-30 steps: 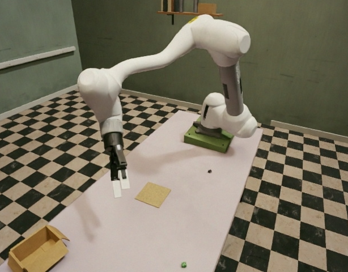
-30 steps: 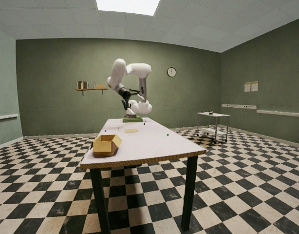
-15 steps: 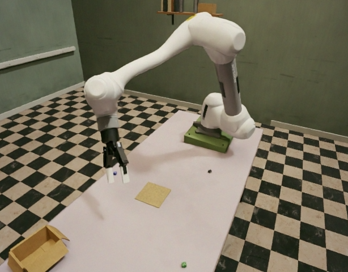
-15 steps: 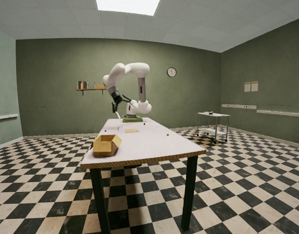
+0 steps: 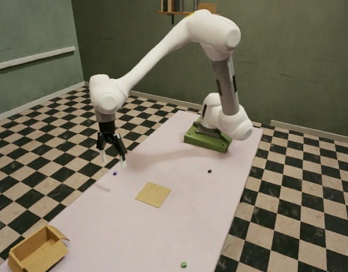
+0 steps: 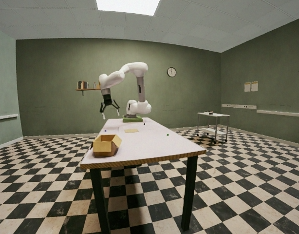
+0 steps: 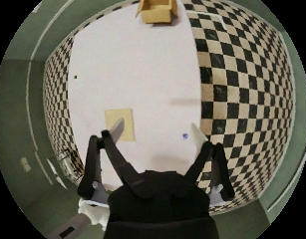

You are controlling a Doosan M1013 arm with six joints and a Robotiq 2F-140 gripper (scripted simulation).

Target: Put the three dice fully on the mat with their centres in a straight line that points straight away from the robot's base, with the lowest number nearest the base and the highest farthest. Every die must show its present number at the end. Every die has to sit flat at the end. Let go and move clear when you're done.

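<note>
Now: the blue die 160 mm below my hand, 90 mm behind it and 70 mm to the right of it. The rest, counted from my hand: black die: 430 mm to the left, 310 mm behind, 160 mm below; then cardboard box: 460 mm ahead, 120 mm below, 50 mm to the right; then yellow mat: 200 mm to the left, 160 mm below, 30 mm behind.
</note>
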